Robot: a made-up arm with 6 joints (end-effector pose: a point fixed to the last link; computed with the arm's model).
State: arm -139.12 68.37 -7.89 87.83 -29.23 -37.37
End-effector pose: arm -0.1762 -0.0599 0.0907 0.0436 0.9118 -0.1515 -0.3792
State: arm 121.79 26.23 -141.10 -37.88 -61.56 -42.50
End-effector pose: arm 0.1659 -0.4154 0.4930 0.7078 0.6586 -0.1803 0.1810
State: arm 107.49 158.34 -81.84 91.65 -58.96 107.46
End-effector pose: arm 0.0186 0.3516 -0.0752 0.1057 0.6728 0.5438 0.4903
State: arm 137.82 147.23 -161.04 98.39 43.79 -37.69
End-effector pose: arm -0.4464 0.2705 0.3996 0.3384 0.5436 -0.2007 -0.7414
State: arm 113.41 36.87 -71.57 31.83 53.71 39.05
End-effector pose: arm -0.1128 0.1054 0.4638 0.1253 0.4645 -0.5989 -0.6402
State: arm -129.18 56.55 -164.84 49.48 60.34 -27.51
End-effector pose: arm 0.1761 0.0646 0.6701 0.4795 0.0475 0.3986 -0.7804
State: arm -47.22 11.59 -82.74 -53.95 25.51 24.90
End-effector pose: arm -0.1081 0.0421 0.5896 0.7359 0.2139 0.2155 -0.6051
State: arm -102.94 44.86 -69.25 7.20 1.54 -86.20
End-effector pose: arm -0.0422 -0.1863 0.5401 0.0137 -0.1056 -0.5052 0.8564
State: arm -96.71 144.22 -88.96 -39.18 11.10 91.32
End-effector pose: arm -0.0688 -0.4314 -0.0261 0.2260 0.9318 0.2382 -0.1547
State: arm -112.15 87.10 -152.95 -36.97 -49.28 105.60
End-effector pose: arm 0.0509 -0.0491 0.7325 0.8993 -0.1755 0.2484 -0.3141
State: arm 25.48 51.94 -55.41 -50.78 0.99 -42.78
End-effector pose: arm 0.2392 0.1114 0.4284 0.6222 -0.5637 0.3377 -0.4256
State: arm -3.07 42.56 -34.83 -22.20 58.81 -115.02
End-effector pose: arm 0.1634 -0.0557 0.2241 0.0339 0.8198 -0.4857 0.3016
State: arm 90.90 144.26 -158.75 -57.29 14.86 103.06
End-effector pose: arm 0.0230 0.5513 0.3924 0.3424 -0.1595 0.6154 0.6918
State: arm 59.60 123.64 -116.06 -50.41 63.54 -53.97
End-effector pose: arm 0.3112 0.3330 0.2529 0.2072 -0.7991 0.3956 -0.4026
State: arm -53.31 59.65 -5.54 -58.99 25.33 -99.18
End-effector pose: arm 0.0451 -0.1500 0.0812 0.2332 0.7159 -0.6335 0.1784
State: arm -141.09 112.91 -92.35 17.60 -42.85 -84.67
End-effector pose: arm -0.3880 -0.2752 0.3702 0.2897 -0.3728 -0.3836 0.7937
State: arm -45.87 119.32 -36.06 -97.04 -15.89 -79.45
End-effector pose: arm 0.1847 -0.1348 -0.0265 0.0967 -0.9026 0.3995 -0.1280
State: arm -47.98 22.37 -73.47 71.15 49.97 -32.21
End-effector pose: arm 0.0820 0.0659 0.5395 0.8339 -0.0060 0.5496 0.0510
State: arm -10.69 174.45 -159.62 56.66 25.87 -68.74
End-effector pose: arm 0.5802 -0.0555 0.0772 0.5512 -0.1304 0.8234 0.0350
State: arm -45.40 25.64 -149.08 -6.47 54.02 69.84
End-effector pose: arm -0.2266 0.2110 0.5969 0.9750 0.1361 0.0381 0.1712
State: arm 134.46 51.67 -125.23 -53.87 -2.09 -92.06
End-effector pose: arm 0.0387 -0.0449 0.7325 0.9911 -0.0457 -0.0777 -0.0981
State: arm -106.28 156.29 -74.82 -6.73 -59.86 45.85
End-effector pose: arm -0.1052 -0.4125 -0.0448 0.5271 0.7639 0.2451 -0.2802
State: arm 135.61 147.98 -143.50 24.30 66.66 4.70
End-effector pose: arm -0.3933 0.3085 0.1556 0.1255 0.8528 -0.4352 -0.2601
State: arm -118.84 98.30 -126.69 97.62 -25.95 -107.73
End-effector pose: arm -0.2290 -0.2870 0.5879 0.2684 0.5110 0.1252 -0.8069
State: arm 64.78 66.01 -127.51 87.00 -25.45 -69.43
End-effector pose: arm 0.0827 0.0314 0.7225 0.7501 0.1223 0.2579 0.5966
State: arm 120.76 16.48 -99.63 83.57 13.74 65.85
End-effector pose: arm 0.0754 -0.1945 0.6321 0.7042 0.1079 -0.0580 -0.6993
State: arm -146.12 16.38 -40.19 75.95 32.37 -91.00
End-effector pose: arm -0.0514 -0.1255 0.4280 0.2654 0.4016 0.4384 -0.7590
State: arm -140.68 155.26 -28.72 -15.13 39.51 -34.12
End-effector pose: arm 0.0077 0.0374 -0.0339 0.0353 -0.5681 -0.5876 -0.5750
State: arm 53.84 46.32 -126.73 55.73 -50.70 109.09
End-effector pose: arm -0.0354 -0.2045 0.6774 0.2887 -0.0316 0.4073 -0.8659
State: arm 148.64 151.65 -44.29 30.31 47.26 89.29
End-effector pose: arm -0.0837 -0.0119 -0.0716 0.1638 -0.1979 0.8511 -0.4578
